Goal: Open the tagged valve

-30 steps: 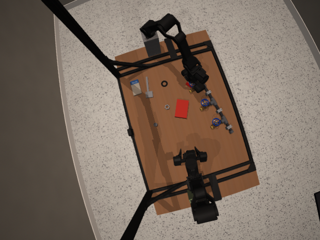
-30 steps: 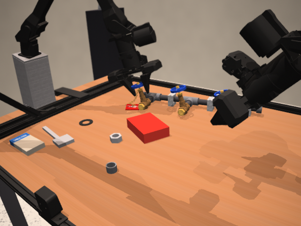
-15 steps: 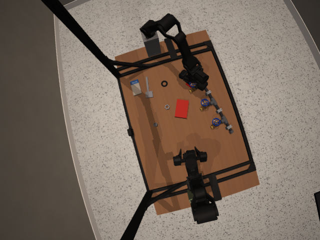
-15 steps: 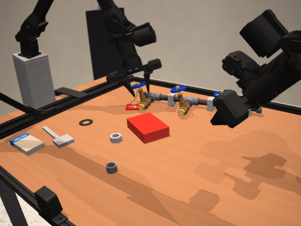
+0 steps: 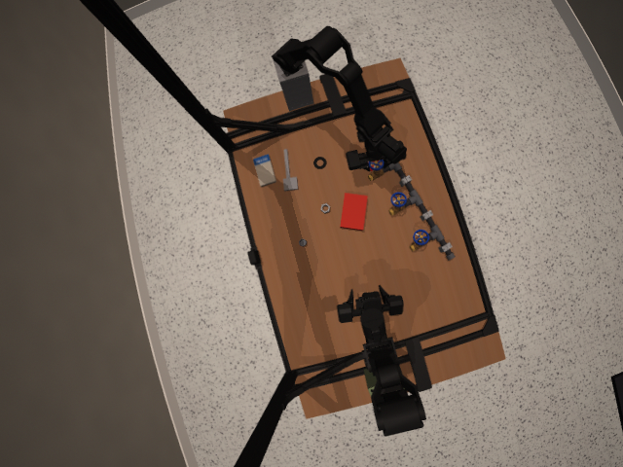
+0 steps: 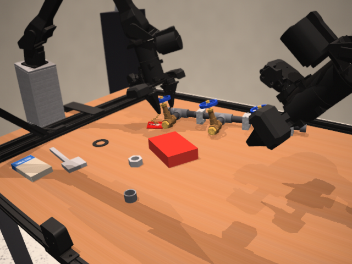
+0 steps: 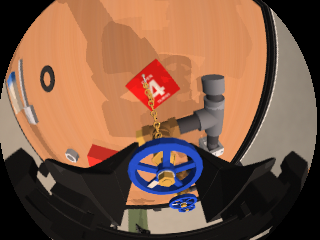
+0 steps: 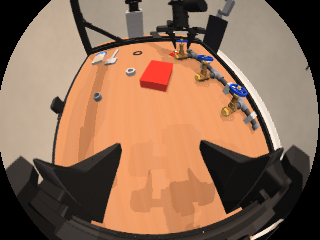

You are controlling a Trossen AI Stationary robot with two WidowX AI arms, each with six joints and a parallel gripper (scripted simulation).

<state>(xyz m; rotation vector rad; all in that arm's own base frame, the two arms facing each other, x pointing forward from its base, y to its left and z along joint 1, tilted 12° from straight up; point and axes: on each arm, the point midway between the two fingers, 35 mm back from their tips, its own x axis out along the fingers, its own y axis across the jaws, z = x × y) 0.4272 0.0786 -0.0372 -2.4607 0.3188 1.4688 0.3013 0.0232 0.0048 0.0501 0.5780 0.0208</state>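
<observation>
The red tag lies 90 mm below my left hand, 40 mm to the left of it and 10 mm behind it. Round my left hand: box 380 mm behind, 120 mm to the left, 80 mm below; then red block 120 mm to the right, 110 mm behind, 80 mm below; then grey t-shaped piece 300 mm behind, 90 mm below, 80 mm to the left.
</observation>
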